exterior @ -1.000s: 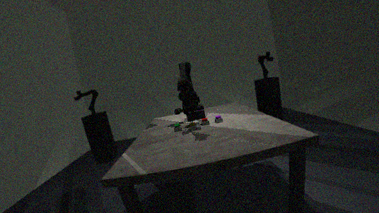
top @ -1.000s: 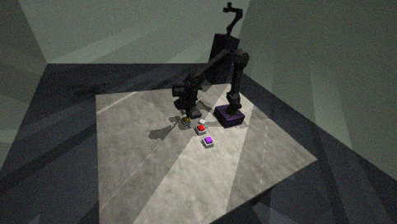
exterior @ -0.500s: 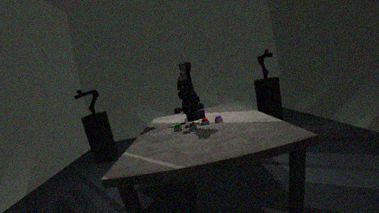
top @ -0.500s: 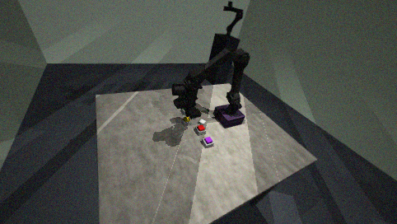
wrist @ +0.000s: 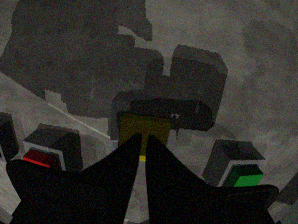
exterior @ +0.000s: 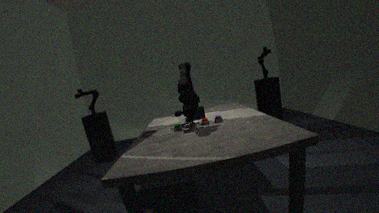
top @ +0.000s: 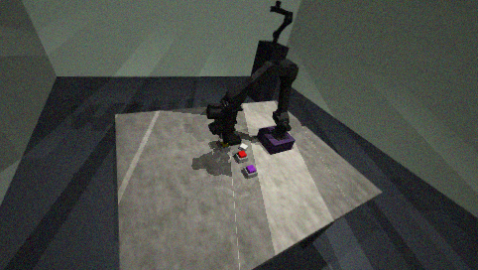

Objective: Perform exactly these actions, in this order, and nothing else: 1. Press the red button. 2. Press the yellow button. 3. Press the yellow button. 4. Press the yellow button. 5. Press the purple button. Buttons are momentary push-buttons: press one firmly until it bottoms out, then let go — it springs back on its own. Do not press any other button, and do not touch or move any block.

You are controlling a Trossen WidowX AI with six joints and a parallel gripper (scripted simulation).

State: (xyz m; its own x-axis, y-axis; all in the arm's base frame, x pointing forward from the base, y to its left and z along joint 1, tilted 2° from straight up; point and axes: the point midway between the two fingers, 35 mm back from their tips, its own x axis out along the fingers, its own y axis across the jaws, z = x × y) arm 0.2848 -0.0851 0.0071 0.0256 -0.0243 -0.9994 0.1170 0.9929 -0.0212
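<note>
Now: gripper tip 10 mm above the yellow button. The rest, counted from my gripper tip: red button (40 mm behind, 100 mm to the left); small white block (90 mm behind, 40 mm to the left, 20 mm below); small dark block (70 mm behind, 30 mm to the right, 20 mm below).
</note>
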